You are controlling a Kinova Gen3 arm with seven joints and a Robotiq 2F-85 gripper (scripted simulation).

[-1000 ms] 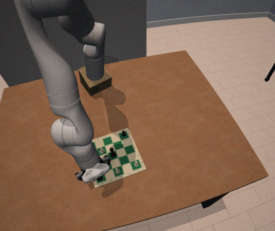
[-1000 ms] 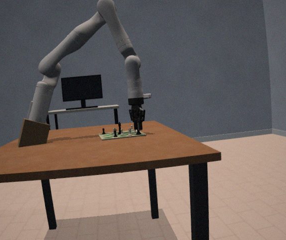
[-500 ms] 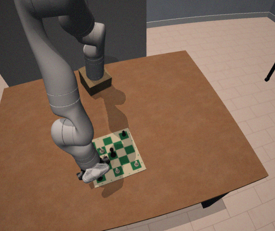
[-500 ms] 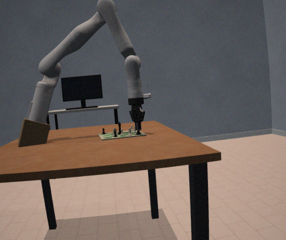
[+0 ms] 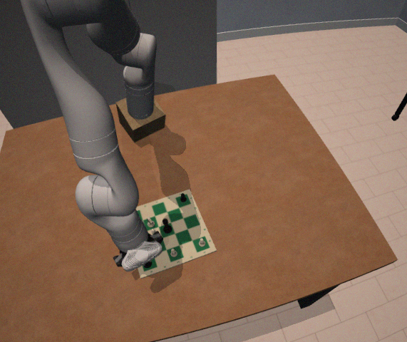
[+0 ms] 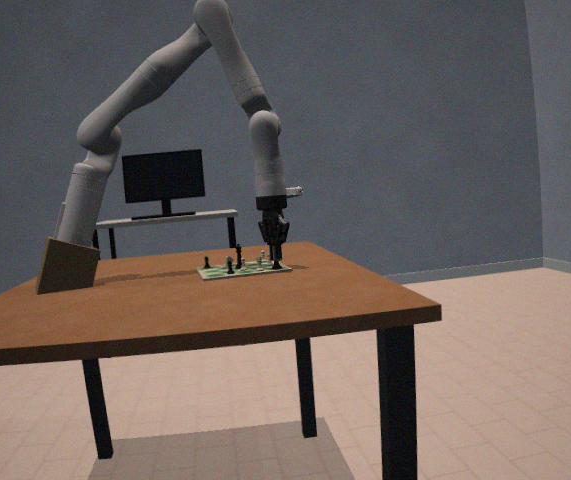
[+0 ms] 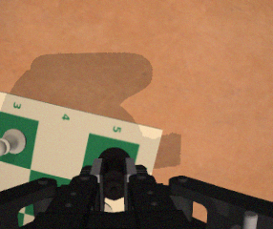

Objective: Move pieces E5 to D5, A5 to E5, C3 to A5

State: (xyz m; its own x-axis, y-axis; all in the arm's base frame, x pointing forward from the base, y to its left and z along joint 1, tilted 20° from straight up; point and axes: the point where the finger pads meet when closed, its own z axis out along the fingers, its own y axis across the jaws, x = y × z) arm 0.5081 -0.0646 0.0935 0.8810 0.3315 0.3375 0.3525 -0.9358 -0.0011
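Right now the white rook is 40 mm behind my hand and 20 mm below it. From my hand the other things lie so: tall black piece (90 mm behind, 70 mm to the left, 10 mm below); chessboard (90 mm behind, 70 mm to the left, 40 mm below).
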